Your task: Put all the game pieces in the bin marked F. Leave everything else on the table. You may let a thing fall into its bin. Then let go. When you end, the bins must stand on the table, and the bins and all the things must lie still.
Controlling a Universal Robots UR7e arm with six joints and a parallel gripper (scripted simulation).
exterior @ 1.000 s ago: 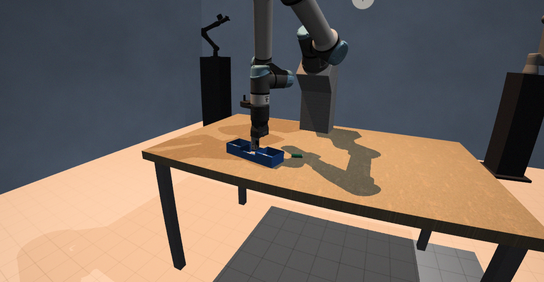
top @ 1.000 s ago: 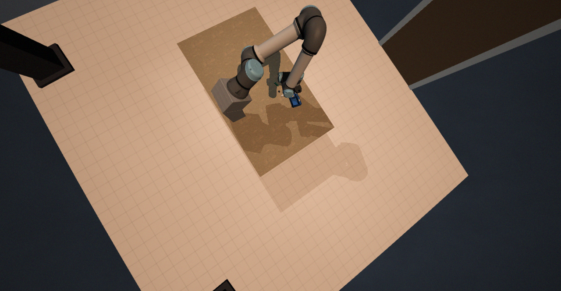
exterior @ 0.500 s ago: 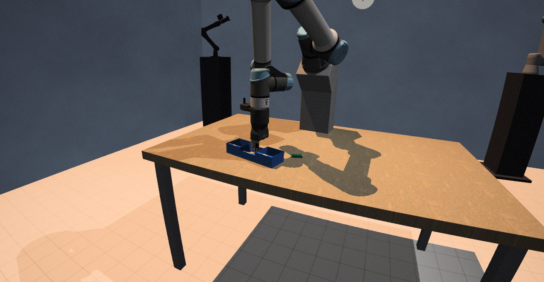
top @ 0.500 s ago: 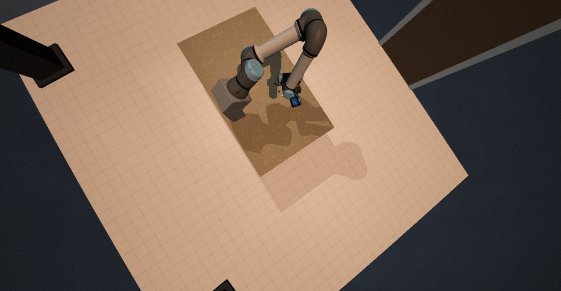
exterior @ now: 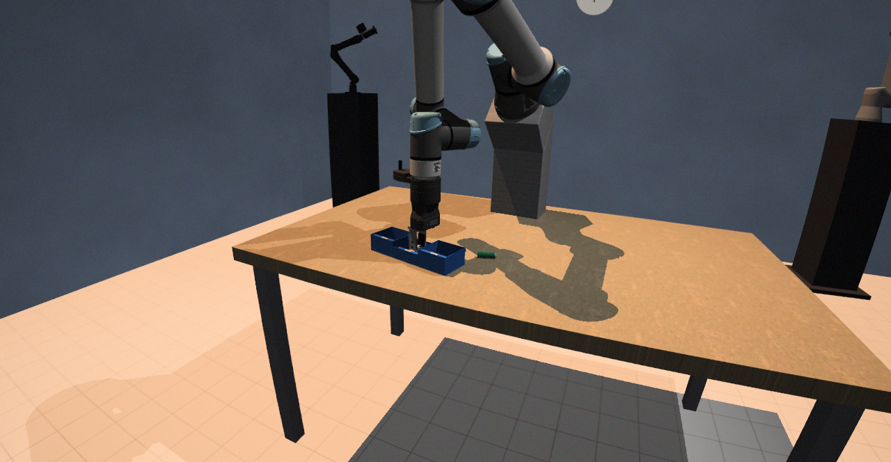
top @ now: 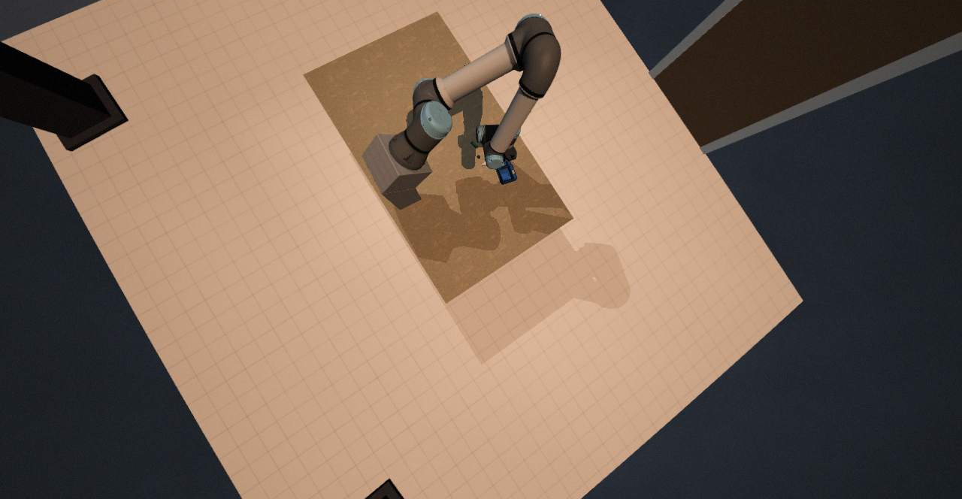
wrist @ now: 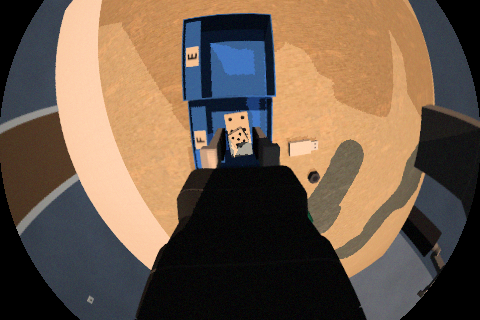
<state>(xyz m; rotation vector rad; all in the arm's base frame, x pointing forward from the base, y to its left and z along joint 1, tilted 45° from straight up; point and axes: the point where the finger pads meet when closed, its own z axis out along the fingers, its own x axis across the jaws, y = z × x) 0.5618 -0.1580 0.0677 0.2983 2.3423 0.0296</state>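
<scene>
Now: hand 2 cm above the pale cube. From my hand the other things lie so: pale domino-like tile: 3 cm below; blue bin: 1 cm ahead, 2 cm below; pale flat block: 8 cm behind, 5 cm to the left, 4 cm below.
</scene>
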